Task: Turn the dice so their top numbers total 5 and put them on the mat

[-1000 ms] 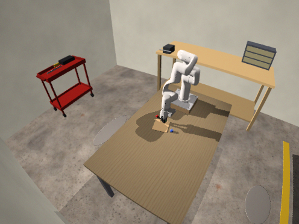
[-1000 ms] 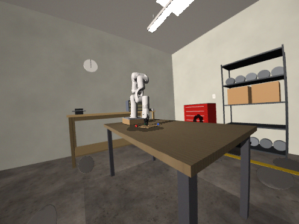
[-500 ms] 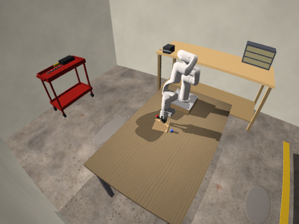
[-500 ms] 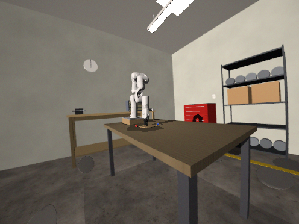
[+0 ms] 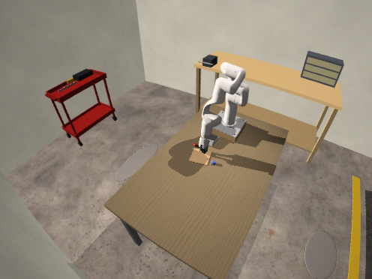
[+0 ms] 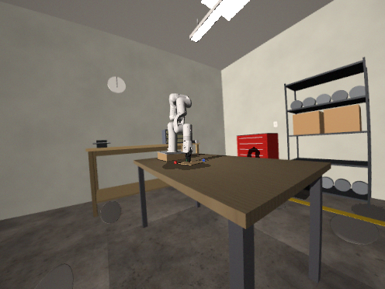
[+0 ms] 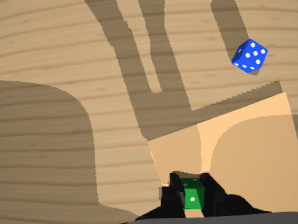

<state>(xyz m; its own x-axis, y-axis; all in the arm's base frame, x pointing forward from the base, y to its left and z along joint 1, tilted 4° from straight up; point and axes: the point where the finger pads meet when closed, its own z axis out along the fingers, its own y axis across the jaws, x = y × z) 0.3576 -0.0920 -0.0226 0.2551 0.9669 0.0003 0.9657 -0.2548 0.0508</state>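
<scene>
Right now my hand is 1 cm above the green die. The rest, counted from my hand: tan mat: 5 cm ahead, 1 cm to the right, 3 cm below; then blue die: 8 cm ahead, 10 cm to the left, 2 cm below; then red die: 4 cm behind, 9 cm to the right, 2 cm below.
</scene>
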